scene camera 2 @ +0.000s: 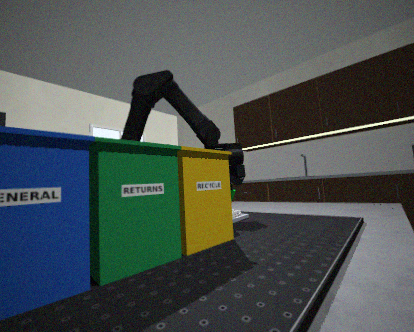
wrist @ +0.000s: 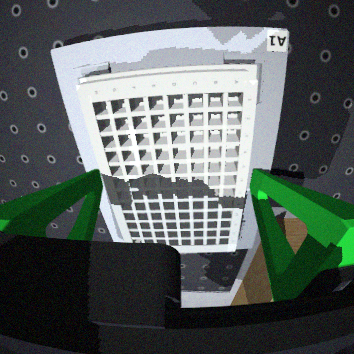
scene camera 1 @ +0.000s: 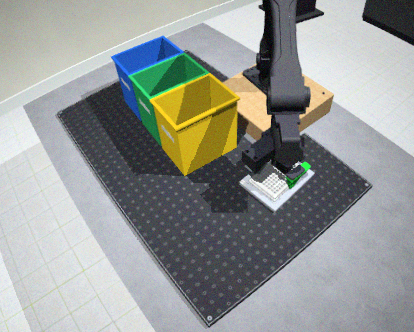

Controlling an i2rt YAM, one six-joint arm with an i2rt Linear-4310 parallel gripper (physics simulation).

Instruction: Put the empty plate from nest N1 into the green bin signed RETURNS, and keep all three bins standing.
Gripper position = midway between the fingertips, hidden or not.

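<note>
There's a yellow bin (scene camera 1: 197, 121) (scene camera 2: 205, 205) that I can see, and in the wrist view the yellow bin is out of frame. I see a green bin (scene camera 2: 134, 215) (scene camera 1: 162, 77) too; in the wrist view the green bin is out of frame. There's also a blue bin (scene camera 2: 52, 235) (scene camera 1: 128, 62). I can see a plate (scene camera 1: 271, 182) and a nest tray (scene camera 1: 253, 190) as well, and there's my gripper (wrist: 175, 177).
</note>
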